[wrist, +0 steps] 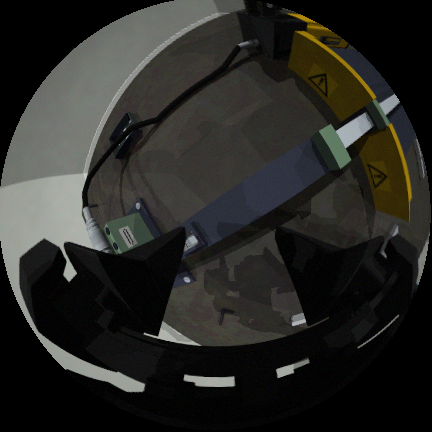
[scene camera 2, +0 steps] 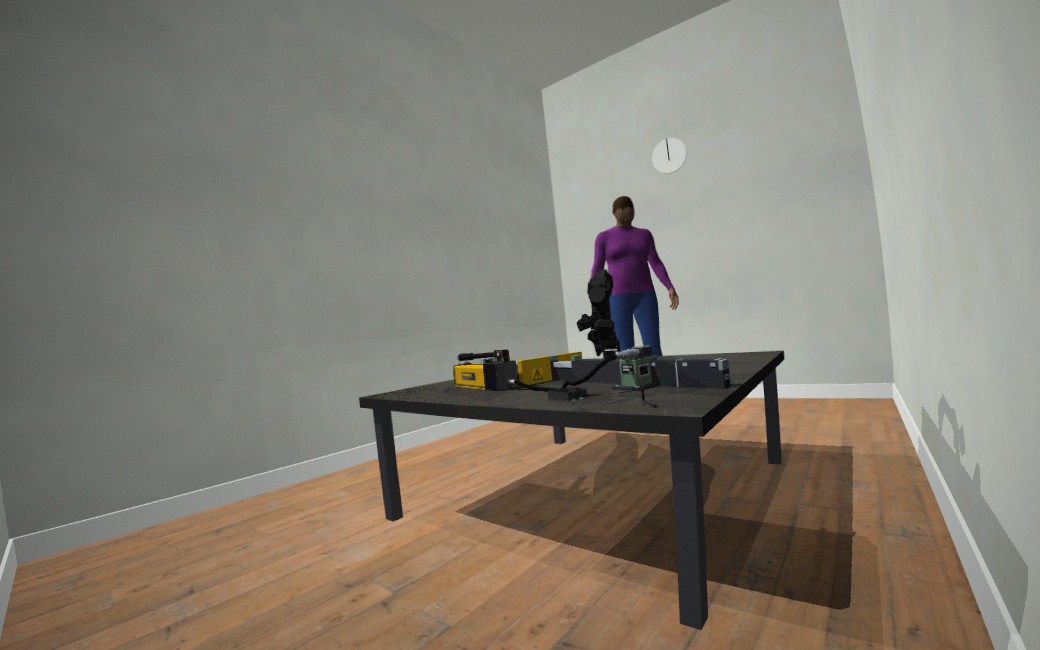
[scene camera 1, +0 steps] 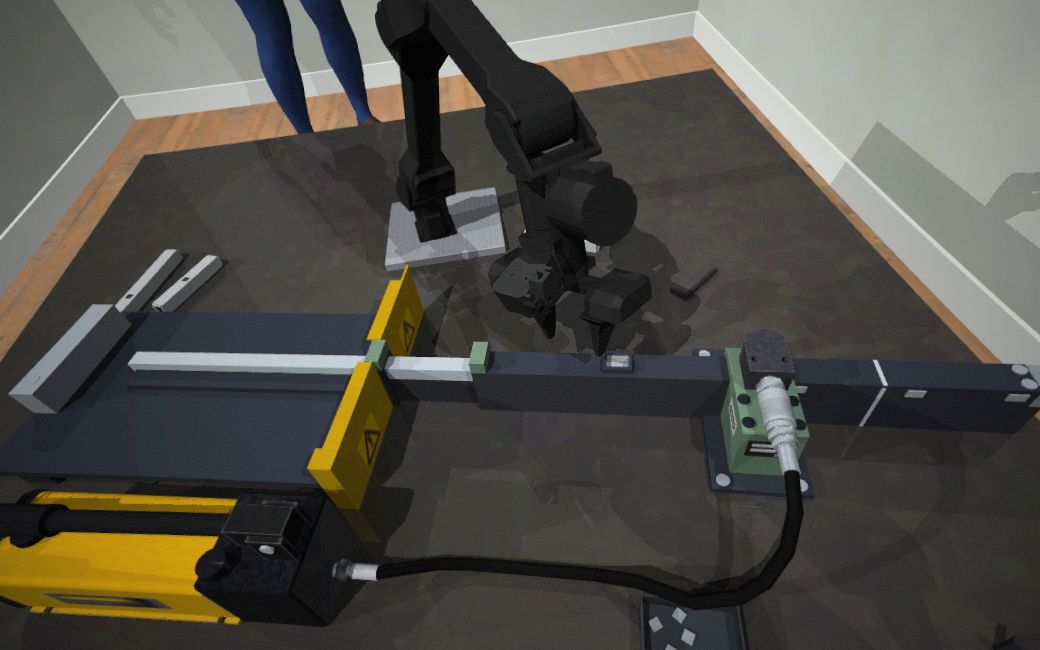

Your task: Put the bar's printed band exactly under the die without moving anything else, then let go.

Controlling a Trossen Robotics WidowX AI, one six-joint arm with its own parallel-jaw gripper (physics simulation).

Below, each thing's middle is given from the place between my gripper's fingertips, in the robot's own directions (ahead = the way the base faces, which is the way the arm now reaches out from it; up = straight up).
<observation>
My gripper is now 150 mm to the right of the connector (scene camera 1: 774, 403), 140 mm short of it and 10 mm below it. Round my hand: yellow and black box (scene camera 1: 265, 557) 460 mm to the right, 70 mm ahead, 30 mm below.
</observation>
